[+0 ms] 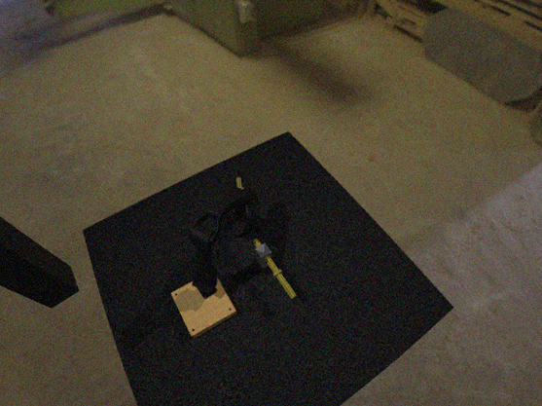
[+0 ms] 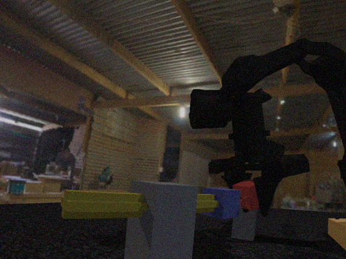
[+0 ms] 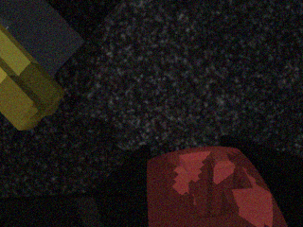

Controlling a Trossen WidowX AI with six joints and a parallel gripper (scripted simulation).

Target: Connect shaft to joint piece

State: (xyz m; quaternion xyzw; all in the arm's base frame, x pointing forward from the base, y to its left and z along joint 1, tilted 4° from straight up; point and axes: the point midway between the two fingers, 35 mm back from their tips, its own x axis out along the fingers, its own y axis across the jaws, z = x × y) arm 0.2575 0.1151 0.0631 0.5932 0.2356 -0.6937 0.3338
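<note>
The red joint piece is 3 cm above my gripper tip, 2 cm to the left of it and 2 cm ahead of it.
</note>
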